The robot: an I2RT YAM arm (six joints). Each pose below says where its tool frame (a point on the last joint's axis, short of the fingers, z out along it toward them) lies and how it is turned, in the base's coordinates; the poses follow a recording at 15 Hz.
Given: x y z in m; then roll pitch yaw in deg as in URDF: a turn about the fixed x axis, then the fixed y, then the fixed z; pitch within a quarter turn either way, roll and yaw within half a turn.
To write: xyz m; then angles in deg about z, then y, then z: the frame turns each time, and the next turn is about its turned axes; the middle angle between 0 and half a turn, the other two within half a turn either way. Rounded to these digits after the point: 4 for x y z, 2 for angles.
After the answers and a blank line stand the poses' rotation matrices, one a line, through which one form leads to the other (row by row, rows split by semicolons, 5 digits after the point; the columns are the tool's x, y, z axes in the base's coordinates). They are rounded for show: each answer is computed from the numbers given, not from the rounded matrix.
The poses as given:
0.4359, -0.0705, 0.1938, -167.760, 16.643, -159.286
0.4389, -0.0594, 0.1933, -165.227, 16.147, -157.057
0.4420, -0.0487, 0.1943, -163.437, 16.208, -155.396
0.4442, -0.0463, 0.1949, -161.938, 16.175, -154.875
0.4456, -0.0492, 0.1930, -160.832, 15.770, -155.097
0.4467, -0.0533, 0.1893, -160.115, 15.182, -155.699
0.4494, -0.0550, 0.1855, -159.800, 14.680, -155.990
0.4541, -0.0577, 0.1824, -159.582, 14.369, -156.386
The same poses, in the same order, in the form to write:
0.4359, -0.0705, 0.1938, -16.43, 159.44, -35.34
0.4389, -0.0594, 0.1933, -20.54, 158.25, -41.37
0.4420, -0.0487, 0.1943, -22.21, 156.99, -44.44
0.4442, -0.0463, 0.1949, -24.37, 155.94, -46.91
0.4456, -0.0492, 0.1930, -27.08, 155.37, -49.30
0.4467, -0.0533, 0.1893, -29.79, 155.17, -51.42
0.4494, -0.0550, 0.1855, -31.43, 155.21, -52.81
0.4541, -0.0577, 0.1824, -32.70, 155.21, -53.71

-0.89617 -0.28887 0.33679; -0.33889 0.93557 -0.09930; -0.28641 -0.20313 -0.93633
-0.88457 -0.31163 0.34704; -0.37444 0.91809 -0.12999; -0.27810 -0.24493 -0.92880
-0.87307 -0.32672 0.36194; -0.39980 0.90461 -0.14780; -0.27913 -0.27374 -0.92041
-0.86954 -0.32547 0.37143; -0.40779 0.89744 -0.16826; -0.27857 -0.29777 -0.91309
-0.87288 -0.31680 0.37110; -0.40523 0.89431 -0.18971; -0.27178 -0.31598 -0.90901
-0.87959 -0.30581 0.36443; -0.39717 0.89371 -0.20865; -0.26189 -0.32826 -0.90756
-0.88366 -0.30194 0.35776; -0.39361 0.89290 -0.21865; -0.25342 -0.33403 -0.90786
-0.88760 -0.29608 0.35285; -0.38804 0.89338 -0.22649; -0.24817 -0.33795 -0.90786

